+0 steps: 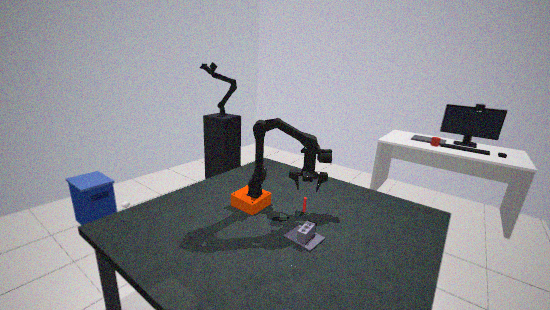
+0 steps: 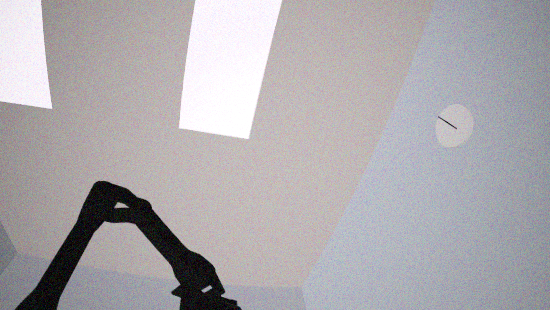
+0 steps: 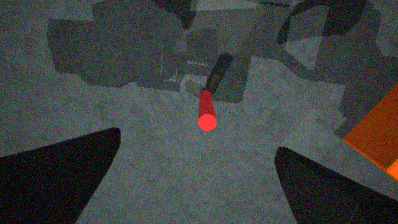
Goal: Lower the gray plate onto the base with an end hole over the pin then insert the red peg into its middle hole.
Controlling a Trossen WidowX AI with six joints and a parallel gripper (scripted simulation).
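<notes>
Right now my gripper tip is 80 mm above the red peg and 10 mm past it. The rest, counted from my gripper tip: base: 190 mm to the right, 110 mm below, 90 mm ahead; then gray plate: 210 mm to the right, 90 mm ahead, 80 mm below.
</notes>
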